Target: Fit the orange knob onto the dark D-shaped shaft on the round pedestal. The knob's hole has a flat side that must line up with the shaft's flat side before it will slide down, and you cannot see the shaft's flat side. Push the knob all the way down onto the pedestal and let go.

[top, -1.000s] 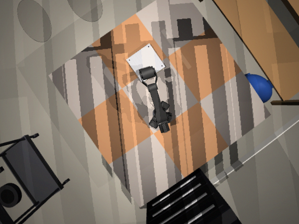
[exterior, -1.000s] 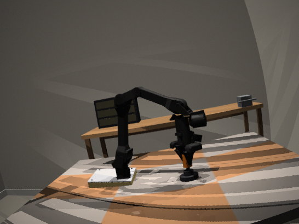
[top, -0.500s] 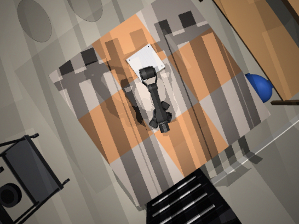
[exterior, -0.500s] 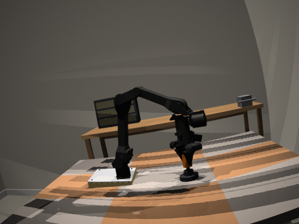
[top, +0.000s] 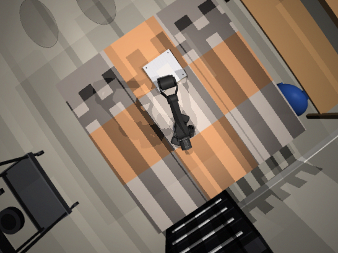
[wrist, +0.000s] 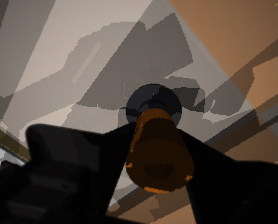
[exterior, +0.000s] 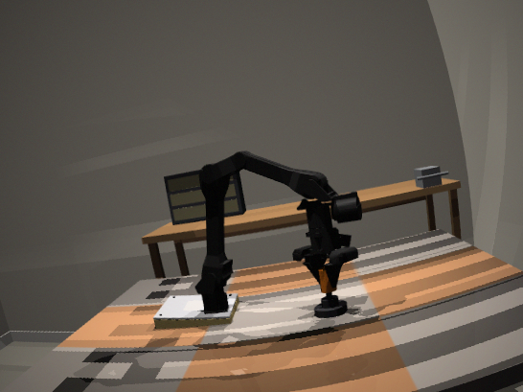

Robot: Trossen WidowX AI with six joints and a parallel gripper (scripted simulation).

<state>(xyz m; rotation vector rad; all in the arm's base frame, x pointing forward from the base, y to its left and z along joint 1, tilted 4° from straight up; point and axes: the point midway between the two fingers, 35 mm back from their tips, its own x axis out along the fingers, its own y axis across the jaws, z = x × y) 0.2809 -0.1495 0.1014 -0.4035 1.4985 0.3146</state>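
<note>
The orange knob lies 20 mm above my gripper tip. From my gripper tip the other things lie so: round dark pedestal 40 mm below.
</note>
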